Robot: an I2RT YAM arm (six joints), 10 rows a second.
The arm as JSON. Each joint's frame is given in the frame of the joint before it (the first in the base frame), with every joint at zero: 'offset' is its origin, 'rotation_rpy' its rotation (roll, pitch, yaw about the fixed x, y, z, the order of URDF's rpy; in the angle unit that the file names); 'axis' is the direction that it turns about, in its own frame. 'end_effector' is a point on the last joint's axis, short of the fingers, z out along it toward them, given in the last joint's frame.
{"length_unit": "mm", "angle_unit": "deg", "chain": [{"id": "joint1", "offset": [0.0, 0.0, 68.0], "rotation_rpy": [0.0, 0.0, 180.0], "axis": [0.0, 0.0, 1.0]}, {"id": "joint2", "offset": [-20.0, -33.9, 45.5], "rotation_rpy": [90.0, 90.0, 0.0], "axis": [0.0, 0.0, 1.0]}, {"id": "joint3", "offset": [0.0, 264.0, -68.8], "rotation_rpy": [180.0, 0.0, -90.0], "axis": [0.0, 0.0, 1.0]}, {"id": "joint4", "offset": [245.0, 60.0, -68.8], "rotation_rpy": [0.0, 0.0, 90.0], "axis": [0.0, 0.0, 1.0]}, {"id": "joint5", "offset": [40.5, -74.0, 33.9], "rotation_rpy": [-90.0, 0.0, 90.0], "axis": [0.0, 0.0, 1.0]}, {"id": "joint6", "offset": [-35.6, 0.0, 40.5], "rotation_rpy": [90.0, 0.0, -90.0], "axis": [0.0, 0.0, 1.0]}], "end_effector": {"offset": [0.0, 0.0, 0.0], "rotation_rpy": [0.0, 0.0, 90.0]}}
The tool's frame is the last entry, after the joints.
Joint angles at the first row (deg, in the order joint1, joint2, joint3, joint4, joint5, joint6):
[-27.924, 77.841, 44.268, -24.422, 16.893, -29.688]
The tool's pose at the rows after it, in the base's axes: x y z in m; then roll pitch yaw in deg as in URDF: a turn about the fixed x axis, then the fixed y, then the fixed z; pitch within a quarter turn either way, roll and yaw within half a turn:
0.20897 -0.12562 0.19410 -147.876 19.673 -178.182
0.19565 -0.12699 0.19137 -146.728 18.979 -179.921
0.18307 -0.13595 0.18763 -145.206 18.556 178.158
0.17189 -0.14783 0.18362 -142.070 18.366 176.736
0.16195 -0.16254 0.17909 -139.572 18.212 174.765
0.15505 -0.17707 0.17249 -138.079 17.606 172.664
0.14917 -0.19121 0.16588 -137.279 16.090 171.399
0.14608 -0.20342 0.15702 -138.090 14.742 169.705
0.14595 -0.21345 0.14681 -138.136 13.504 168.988
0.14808 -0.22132 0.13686 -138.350 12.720 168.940
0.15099 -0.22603 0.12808 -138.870 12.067 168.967
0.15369 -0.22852 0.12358 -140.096 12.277 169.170
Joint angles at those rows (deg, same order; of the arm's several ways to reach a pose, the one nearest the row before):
[-28.365, 73.904, 41.063, -24.366, 18.441, -29.936]
[-30.027, 71.479, 38.714, -24.389, 19.768, -30.268]
[-33.477, 70.169, 36.708, -22.707, 20.412, -32.043]
[-37.369, 69.516, 34.627, -18.783, 21.692, -34.939]
[-41.725, 70.167, 33.257, -14.505, 22.326, -37.638]
[-45.439, 72.333, 32.617, -10.557, 22.759, -39.630]
[-48.785, 75.081, 32.669, -7.541, 22.763, -42.247]
[-51.215, 78.653, 33.310, -5.762, 22.376, -43.237]
[-52.609, 82.425, 33.691, -2.907, 22.558, -44.348]
[-53.291, 86.036, 34.156, -0.166, 22.427, -45.175]
[-53.405, 88.990, 34.605, 1.612, 22.323, -45.434]
[-53.394, 90.645, 35.211, 1.905, 21.232, -45.160]

